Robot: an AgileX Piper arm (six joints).
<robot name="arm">
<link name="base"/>
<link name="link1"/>
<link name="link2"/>
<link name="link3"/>
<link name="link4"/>
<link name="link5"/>
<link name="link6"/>
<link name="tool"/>
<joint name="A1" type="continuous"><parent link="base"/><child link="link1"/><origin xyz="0 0 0.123"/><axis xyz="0 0 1"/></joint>
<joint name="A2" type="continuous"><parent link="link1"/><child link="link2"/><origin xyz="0 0 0"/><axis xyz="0 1 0"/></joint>
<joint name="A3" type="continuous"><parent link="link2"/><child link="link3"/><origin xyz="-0.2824 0 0.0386"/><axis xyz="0 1 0"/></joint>
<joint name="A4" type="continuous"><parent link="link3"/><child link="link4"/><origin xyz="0.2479 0 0.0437"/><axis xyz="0.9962 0 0.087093"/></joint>
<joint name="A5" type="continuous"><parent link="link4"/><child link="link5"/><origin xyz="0 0 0"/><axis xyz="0 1 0"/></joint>
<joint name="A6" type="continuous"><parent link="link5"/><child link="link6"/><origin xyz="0.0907 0 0.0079"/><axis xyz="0.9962 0 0.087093"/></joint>
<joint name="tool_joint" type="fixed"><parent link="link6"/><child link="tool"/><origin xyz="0 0 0" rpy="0 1.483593 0"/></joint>
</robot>
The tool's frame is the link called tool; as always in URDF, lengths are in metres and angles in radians. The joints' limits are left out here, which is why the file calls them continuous.
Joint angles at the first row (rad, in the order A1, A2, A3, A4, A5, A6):
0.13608 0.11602 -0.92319 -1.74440 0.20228 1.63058
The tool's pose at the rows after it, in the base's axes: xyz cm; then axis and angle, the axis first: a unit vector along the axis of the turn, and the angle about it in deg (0 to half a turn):
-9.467, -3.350, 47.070, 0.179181, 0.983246, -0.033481, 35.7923
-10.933, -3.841, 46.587, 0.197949, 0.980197, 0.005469, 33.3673
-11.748, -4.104, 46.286, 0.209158, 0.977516, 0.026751, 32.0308
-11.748, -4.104, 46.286, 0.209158, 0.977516, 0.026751, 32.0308
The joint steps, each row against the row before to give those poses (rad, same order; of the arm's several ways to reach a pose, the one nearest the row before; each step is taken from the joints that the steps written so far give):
0.02163 -0.04548 0.00003 -0.00008 0.00196 0.00006
0.02058 -0.04518 0.00000 -0.00003 0.00223 0.00006
0.00929 -0.02537 -0.00002 0.00011 -0.00001 -0.00011
0.00000 0.00000 0.00000 0.00000 0.00000 0.00000

